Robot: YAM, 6 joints.
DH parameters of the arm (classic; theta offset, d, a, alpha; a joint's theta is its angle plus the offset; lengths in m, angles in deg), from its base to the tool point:
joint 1: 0 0.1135 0.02 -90
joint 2: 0 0 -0.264 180
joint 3: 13.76 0 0.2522 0
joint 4: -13.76 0 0.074 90
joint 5: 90 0 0 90
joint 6: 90 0.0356 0 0
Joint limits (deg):
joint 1: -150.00..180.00
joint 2: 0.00..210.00
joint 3: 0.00..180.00
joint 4: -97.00..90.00
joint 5: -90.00..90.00
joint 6: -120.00..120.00
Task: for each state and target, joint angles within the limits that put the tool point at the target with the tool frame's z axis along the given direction. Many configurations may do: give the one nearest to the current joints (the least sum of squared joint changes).
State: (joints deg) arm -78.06 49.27 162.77 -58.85 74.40 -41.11
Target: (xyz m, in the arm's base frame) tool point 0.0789 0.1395 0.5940 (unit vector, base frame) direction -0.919 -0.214 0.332
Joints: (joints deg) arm -127.19 55.21 160.20 -80.41 37.06 -41.11
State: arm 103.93 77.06 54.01 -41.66 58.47 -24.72
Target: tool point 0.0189 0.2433 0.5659 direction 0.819 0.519 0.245
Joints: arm 92.61 76.61 100.27 3.32 57.32 -24.72
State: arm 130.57 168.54 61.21 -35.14 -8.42 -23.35
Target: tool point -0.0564 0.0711 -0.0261 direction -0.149 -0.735 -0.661
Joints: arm 117.71 134.84 20.25 -16.74 -28.28 -23.35
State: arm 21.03 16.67 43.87 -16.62 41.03 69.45
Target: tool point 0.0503 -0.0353 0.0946 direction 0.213 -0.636 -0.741
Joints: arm -16.49 9.78 2.47 -55.24 33.34 69.45
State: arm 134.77 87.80 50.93 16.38 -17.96 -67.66
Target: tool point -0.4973 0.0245 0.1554 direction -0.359 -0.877 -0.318
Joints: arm 173.44 133.63 101.32 -18.80 -65.88 -67.66
